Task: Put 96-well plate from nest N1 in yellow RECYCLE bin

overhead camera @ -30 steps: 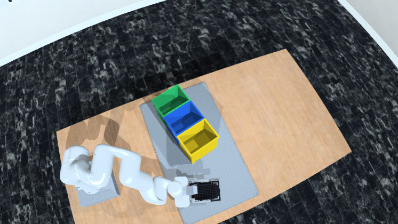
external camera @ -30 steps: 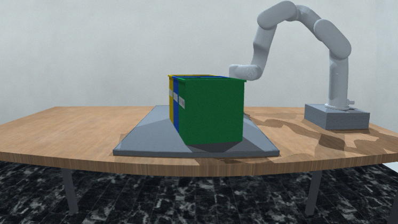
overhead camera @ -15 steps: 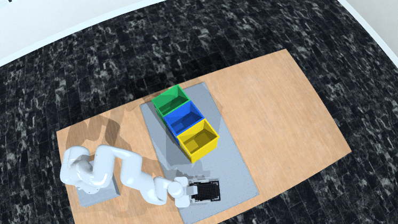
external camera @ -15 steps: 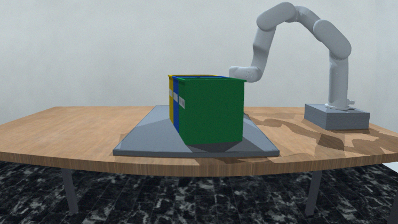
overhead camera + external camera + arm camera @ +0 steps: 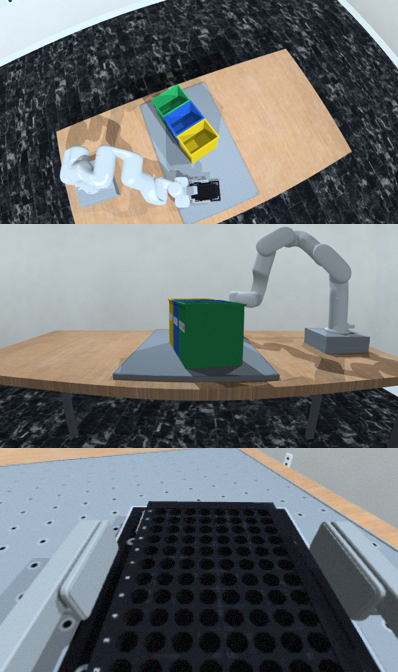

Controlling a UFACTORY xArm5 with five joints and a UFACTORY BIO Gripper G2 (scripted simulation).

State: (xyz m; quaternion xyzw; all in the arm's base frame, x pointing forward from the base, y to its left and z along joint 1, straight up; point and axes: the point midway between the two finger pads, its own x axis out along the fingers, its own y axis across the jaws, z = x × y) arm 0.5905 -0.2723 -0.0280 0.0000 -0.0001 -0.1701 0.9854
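Now: the black 96-well plate 1 cm below my hand. The rest, counted from my hand: plate nest N1 (2 cm below); then yellow recycle bin (7 cm ahead, 26 cm to the left, 6 cm above); then blue bin (5 cm ahead, 39 cm to the left, 6 cm above).
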